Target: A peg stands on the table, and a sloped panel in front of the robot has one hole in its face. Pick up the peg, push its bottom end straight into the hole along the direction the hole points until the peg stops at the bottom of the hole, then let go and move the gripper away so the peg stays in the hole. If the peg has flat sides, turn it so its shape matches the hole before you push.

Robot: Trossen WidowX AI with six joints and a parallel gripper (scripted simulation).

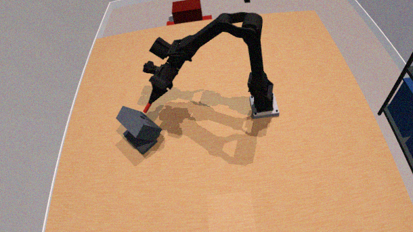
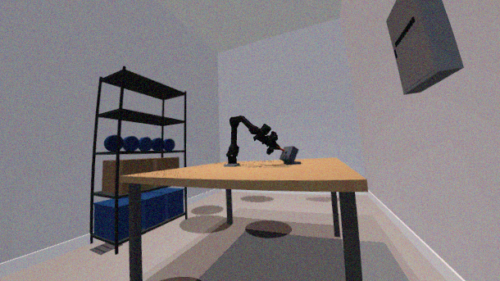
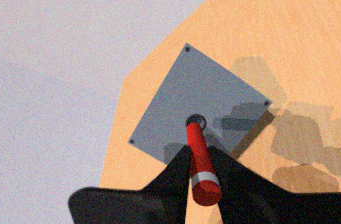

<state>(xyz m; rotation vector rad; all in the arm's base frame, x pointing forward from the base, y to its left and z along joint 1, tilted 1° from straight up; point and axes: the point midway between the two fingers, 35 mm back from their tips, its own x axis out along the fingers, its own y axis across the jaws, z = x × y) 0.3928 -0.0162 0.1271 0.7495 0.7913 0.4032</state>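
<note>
Right now my gripper tip is 60 mm short of the grey-blue sloped panel, 50 mm to the right of it and 50 mm above it. From my gripper tip the other things lie so: red peg (10 mm behind, 10 mm to the right, 10 mm above).
</note>
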